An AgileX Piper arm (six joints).
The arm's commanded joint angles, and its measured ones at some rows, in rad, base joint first. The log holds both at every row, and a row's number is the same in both.
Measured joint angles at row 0:
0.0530, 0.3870, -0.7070, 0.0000, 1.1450, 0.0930
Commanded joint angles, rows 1 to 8:
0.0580, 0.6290, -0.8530, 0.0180, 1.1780, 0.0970
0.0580, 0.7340, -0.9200, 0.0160, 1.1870, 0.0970
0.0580, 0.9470, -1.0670, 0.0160, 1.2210, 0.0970
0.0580, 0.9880, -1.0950, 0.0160, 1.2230, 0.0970
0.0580, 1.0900, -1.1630, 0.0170, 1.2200, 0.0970
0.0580, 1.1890, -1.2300, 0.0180, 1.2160, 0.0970
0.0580, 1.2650, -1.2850, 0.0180, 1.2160, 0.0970
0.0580, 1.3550, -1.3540, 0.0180, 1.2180, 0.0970
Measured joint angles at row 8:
0.0530, 1.2640, -1.2800, 0.0170, 1.2090, 0.0970
